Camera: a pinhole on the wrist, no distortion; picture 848 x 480 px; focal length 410.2 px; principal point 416.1 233.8 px. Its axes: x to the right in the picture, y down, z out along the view. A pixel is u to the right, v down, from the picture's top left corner.
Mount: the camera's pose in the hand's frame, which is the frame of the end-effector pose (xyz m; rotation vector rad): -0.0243 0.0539 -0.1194 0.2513 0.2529 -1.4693
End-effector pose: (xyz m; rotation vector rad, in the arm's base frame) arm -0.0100 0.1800 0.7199 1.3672 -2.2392 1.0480
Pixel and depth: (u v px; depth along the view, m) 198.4 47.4 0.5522
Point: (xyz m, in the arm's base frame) 0.0698 0.0428 0.1530
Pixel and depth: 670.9 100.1 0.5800
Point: 0.5287 -0.0707 0.6091
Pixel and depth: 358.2 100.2 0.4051
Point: 0.1235 0.0653 0.4498
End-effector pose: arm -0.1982 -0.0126 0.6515 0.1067 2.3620 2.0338
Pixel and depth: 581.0 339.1 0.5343
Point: -0.3279 0.2673 0.3035
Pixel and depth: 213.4 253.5 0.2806
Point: -0.1644 0.1888 0.7178
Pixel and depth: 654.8 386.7 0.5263
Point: -0.3993 0.2246 0.2328
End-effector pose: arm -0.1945 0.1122 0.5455 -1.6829 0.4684 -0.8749
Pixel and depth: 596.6 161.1 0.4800
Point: -0.0881 0.4350 0.7829
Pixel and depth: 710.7 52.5 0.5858
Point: -0.1964 0.6354 0.9657
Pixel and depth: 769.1 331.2 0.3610
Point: -0.0865 0.2309 0.8904
